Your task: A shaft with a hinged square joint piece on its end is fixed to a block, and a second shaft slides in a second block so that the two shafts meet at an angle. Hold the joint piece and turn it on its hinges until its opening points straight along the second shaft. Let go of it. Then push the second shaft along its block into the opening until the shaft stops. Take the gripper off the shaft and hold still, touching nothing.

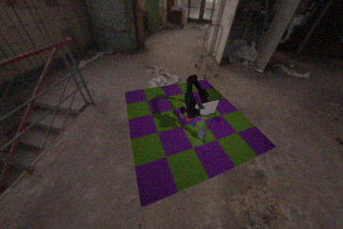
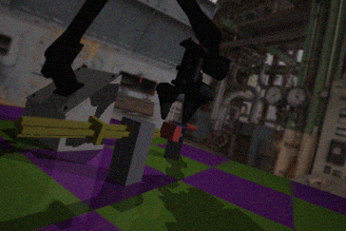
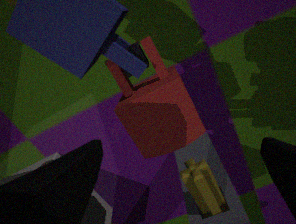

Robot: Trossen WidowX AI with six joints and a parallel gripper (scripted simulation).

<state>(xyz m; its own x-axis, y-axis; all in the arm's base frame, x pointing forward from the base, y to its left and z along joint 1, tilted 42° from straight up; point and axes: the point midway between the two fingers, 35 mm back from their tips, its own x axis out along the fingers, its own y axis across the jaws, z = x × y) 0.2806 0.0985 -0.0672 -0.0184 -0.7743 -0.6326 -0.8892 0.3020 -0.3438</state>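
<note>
Now: gripper tip 30 mm above the red square joint piece and 20 mm to the right of it.
</note>
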